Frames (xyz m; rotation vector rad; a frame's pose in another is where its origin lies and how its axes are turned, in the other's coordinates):
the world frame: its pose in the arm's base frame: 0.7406 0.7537 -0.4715 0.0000 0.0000 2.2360
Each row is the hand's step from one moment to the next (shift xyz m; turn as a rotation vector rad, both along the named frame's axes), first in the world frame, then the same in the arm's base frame.
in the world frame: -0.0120 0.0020 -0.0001 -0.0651 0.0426 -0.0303
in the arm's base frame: 0.0058 -0.0107 -0.0001 0.0067 -0.0775 -0.0303
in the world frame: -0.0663 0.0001 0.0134 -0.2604 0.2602 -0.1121
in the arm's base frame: 0.0408 -0.0522 0.0134 -0.0440 -0.3655 -0.1121
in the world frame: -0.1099 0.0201 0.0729 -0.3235 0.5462 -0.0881
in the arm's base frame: 0.0520 -0.0989 0.0729 -0.2301 -0.5917 -0.0881
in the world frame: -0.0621 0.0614 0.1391 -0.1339 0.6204 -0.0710
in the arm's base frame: -0.0100 -0.0868 0.1391 -0.4055 -0.4883 -0.0710
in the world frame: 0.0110 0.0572 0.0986 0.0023 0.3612 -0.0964
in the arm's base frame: -0.0518 -0.0267 0.0986 -0.2856 -0.2211 -0.0964
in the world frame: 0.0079 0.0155 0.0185 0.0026 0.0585 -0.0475
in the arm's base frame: -0.0171 -0.0034 0.0185 -0.0476 -0.0341 -0.0475
